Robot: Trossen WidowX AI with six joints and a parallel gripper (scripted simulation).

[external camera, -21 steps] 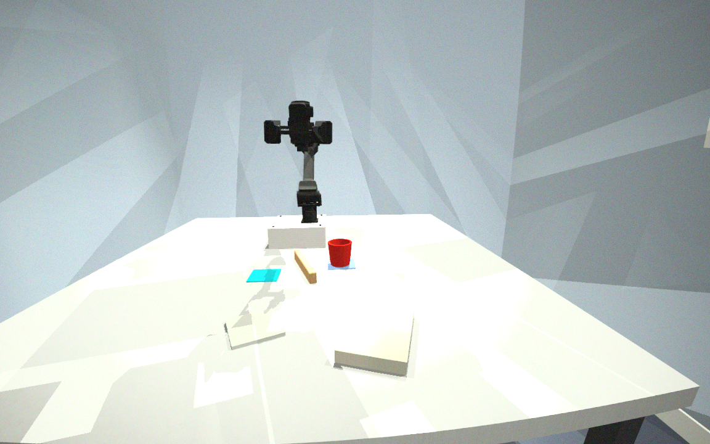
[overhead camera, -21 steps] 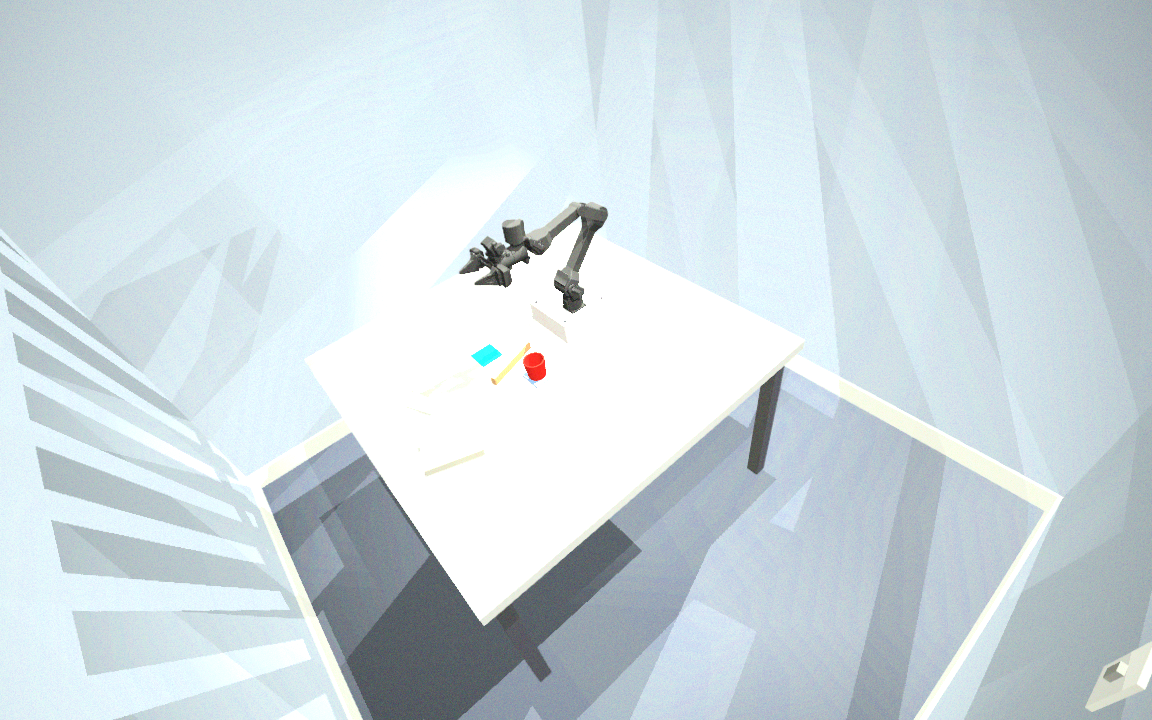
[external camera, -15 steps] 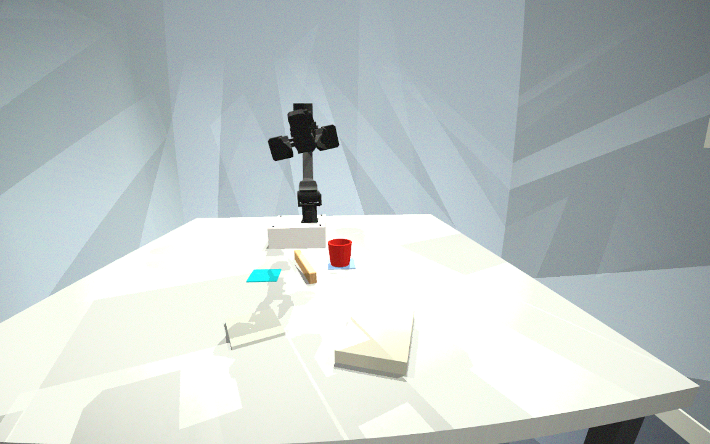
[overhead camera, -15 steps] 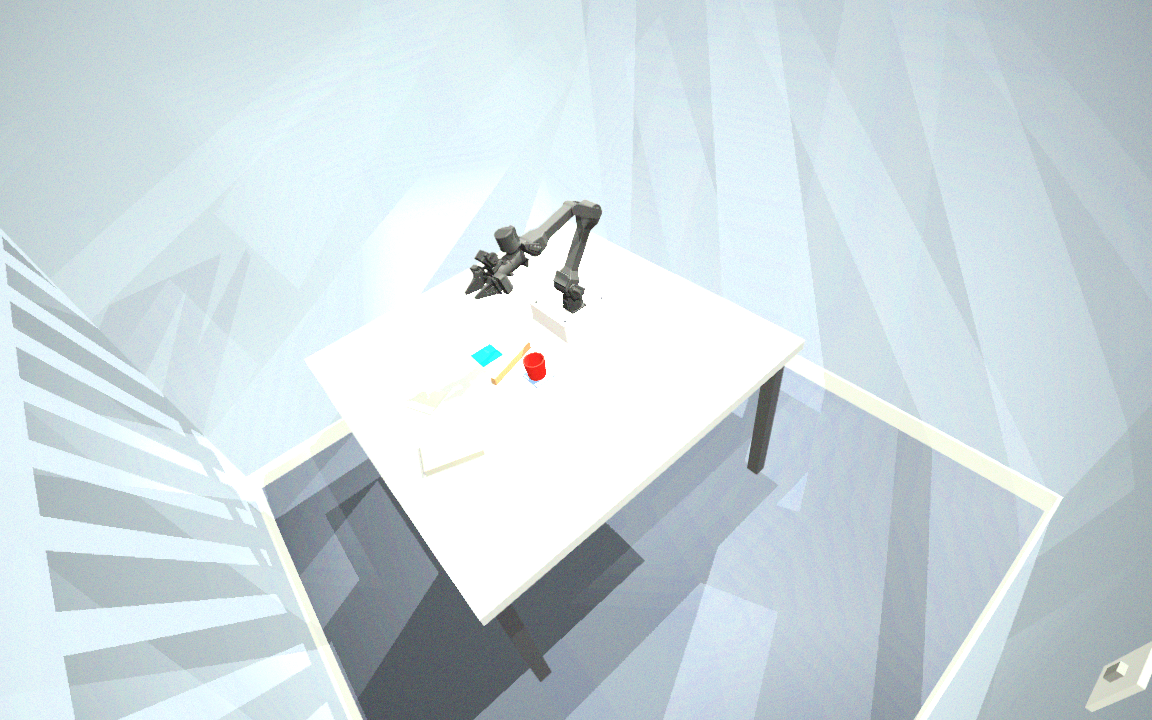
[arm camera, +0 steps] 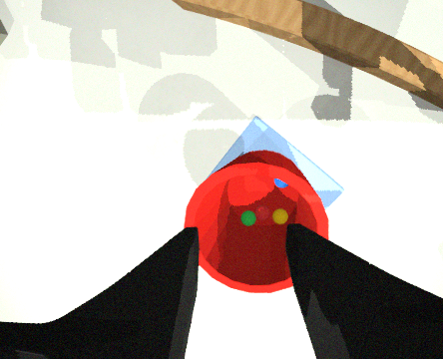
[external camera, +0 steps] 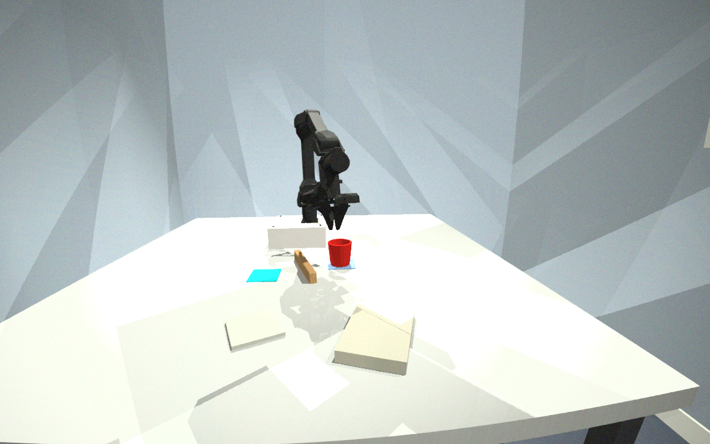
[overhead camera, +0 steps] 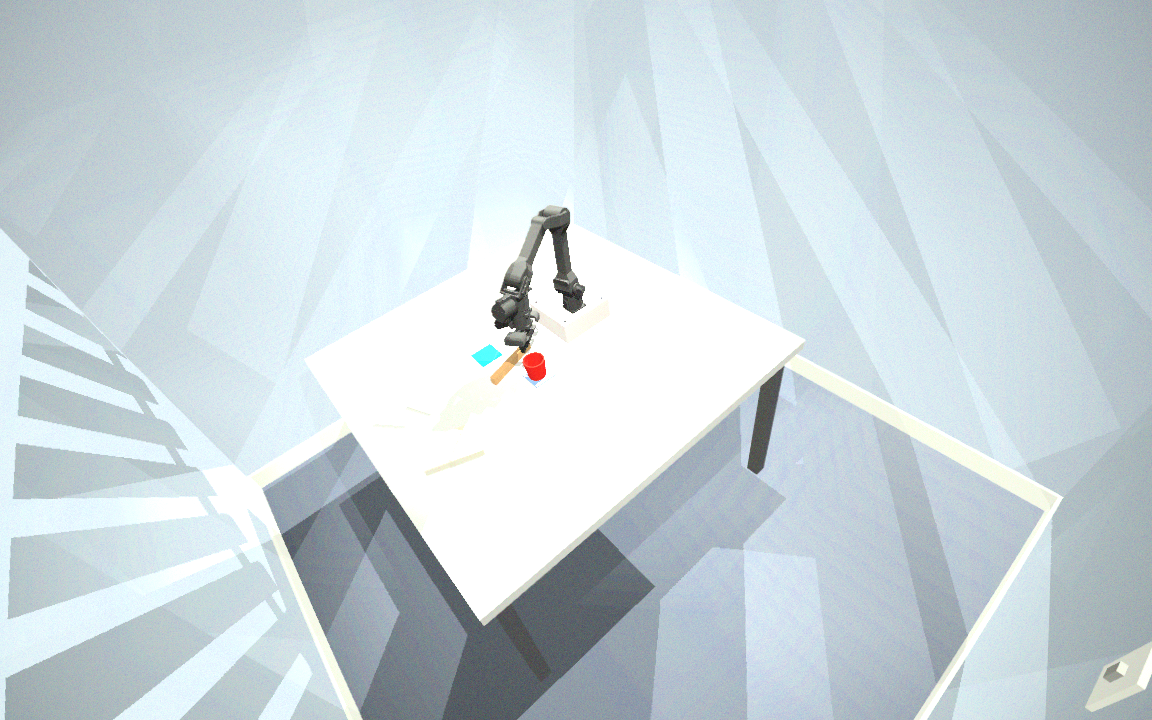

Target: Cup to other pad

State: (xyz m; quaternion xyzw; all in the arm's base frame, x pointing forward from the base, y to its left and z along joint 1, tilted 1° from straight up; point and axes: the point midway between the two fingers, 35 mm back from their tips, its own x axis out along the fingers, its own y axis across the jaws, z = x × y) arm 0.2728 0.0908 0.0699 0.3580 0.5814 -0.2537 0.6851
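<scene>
Now: gripper tip 10 mm past the red cup, 10 mm to the right of it and 80 mm above it. Also, from my gripper tip: green marble: 20 mm behind, 40 mm to the left, 100 mm below; then yellow marble: 30 mm behind, 20 mm to the left, 100 mm below; then light blue pad: 20 mm behind, 20 mm to the left, 120 mm below.
</scene>
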